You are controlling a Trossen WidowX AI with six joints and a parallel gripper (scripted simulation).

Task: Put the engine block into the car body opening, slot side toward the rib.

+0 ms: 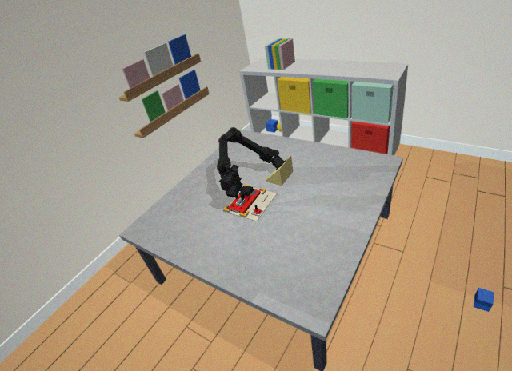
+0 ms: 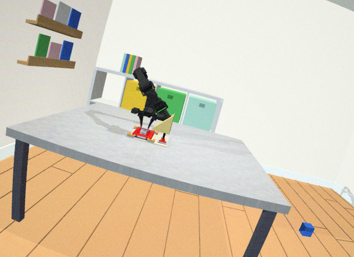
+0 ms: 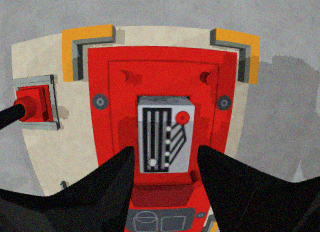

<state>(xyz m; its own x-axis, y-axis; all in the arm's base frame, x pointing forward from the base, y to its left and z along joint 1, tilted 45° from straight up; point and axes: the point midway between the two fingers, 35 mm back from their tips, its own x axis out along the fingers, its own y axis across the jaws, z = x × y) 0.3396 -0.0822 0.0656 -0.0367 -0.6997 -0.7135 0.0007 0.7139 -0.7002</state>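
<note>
Now: the engine block 30 mm below my gripper tip. Round my gripper tip: beige base plate: 40 mm below, 40 mm behind, 20 mm to the left.
</note>
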